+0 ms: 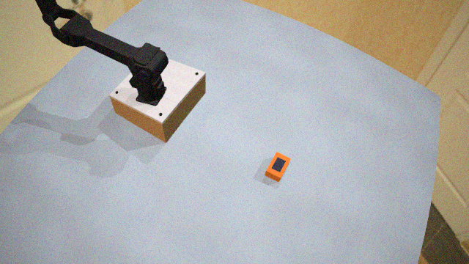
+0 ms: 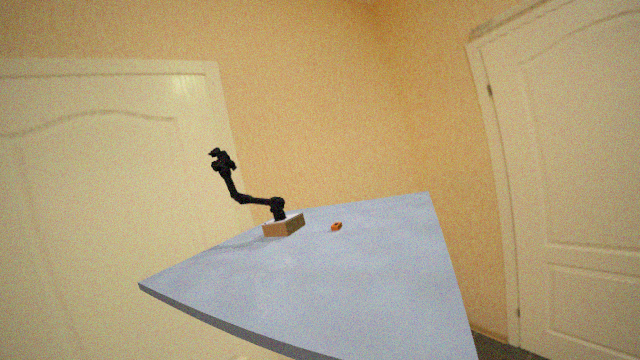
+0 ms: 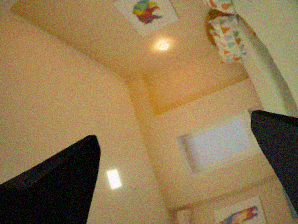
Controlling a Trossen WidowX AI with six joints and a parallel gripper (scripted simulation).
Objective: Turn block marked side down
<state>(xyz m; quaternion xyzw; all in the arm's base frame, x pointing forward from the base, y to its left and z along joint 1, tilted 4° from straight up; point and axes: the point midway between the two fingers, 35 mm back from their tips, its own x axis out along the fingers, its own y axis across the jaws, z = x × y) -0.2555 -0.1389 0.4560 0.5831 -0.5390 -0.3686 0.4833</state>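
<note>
The orange block is 630 mm ahead of my gripper tip, 520 mm below it and 100 mm to the left of it.
</note>
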